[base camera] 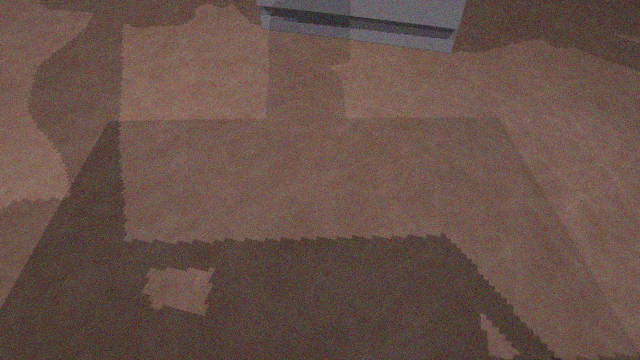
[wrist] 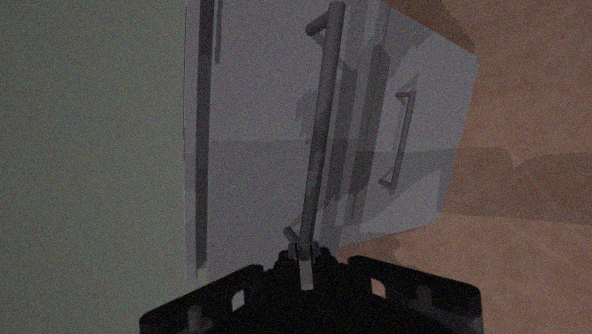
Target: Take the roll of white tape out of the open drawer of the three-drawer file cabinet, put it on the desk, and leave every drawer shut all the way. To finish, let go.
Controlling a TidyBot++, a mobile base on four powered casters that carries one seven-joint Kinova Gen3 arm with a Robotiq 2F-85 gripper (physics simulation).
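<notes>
There's a drawer [wrist: 286,97] that I can see, and another drawer [wrist: 423,80], and my gripper's there as well, my gripper being at [wrist: 304,254].
</notes>
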